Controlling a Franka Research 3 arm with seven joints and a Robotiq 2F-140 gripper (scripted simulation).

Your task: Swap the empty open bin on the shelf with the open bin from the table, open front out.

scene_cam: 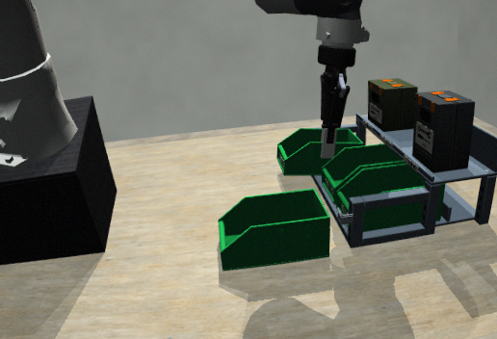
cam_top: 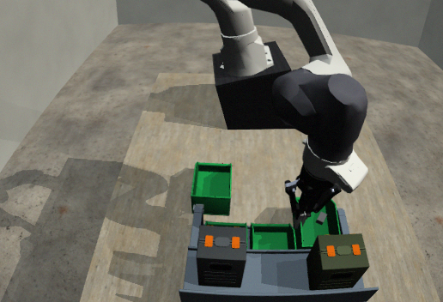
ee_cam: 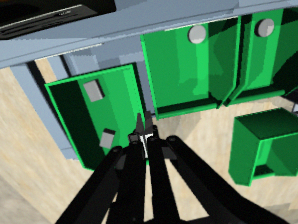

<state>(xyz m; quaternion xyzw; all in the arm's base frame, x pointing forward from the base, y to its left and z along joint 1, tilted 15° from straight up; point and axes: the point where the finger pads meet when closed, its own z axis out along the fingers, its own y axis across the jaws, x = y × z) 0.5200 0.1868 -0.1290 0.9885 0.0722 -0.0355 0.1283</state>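
The olive case is 16 cm ahead of my hand, 7 cm to the left of it and 6 cm above it. From my hand the other things lie so: dark grey case (19 cm ahead, 16 cm to the right, 7 cm above).
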